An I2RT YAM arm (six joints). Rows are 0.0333 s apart.
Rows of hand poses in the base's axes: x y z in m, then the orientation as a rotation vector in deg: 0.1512, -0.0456, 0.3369, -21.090, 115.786, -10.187; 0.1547, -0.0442, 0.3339, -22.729, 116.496, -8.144; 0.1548, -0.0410, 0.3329, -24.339, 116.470, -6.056; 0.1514, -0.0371, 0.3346, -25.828, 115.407, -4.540; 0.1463, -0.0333, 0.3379, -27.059, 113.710, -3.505; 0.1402, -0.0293, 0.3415, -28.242, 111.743, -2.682; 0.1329, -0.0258, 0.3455, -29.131, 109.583, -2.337; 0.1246, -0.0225, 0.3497, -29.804, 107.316, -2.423; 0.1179, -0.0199, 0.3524, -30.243, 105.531, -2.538; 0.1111, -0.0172, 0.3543, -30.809, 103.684, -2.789; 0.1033, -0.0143, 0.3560, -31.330, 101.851, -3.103; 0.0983, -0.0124, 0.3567, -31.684, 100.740, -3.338; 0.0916, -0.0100, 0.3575, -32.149, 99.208, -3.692; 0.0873, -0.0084, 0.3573, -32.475, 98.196, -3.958; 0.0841, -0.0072, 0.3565, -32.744, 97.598, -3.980; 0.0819, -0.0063, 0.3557, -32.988, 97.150, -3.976; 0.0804, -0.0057, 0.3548, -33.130, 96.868, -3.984; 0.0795, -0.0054, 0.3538, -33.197, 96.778, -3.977; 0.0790, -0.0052, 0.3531, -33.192, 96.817, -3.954; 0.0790, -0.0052, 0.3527, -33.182, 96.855, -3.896
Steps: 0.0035, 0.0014, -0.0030, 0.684, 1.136, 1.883; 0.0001, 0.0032, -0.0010, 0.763, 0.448, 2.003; -0.0034, 0.0039, 0.0017, 0.490, -0.619, 1.861; -0.0051, 0.0038, 0.0033, 0.327, -1.318, 1.601; -0.0061, 0.0040, 0.0036, 0.225, -1.602, 1.538; -0.0073, 0.0035, 0.0040, 0.053, -1.897, 1.172; -0.0083, 0.0033, 0.0042, -0.131, -2.099, 0.858; -0.0067, 0.0026, 0.0027, -0.095, -1.671, 0.598; -0.0068, 0.0027, 0.0019, -0.254, -1.733, 0.634; -0.0078, 0.0029, 0.0017, -0.282, -1.735, 0.575; -0.0050, 0.0019, 0.0007, -0.226, -1.053, 0.353; -0.0067, 0.0024, 0.0008, -0.324, -1.458, 0.458; -0.0043, 0.0016, -0.0002, -0.250, -0.965, 0.299; -0.0032, 0.0012, -0.0008, -0.105, -0.530, 0.299; -0.0022, 0.0009, -0.0008, -0.091, -0.386, 0.263; -0.0015, 0.0006, -0.0009, -0.058, -0.247, 0.153; -0.0009, 0.0003, -0.0010, -0.025, -0.073, 0.068; -0.0005, 0.0002, -0.0007, 0.013, 0.041, 0.000; 0.0000, 0.0000, -0.0004, 0.039, 0.046, 0.016
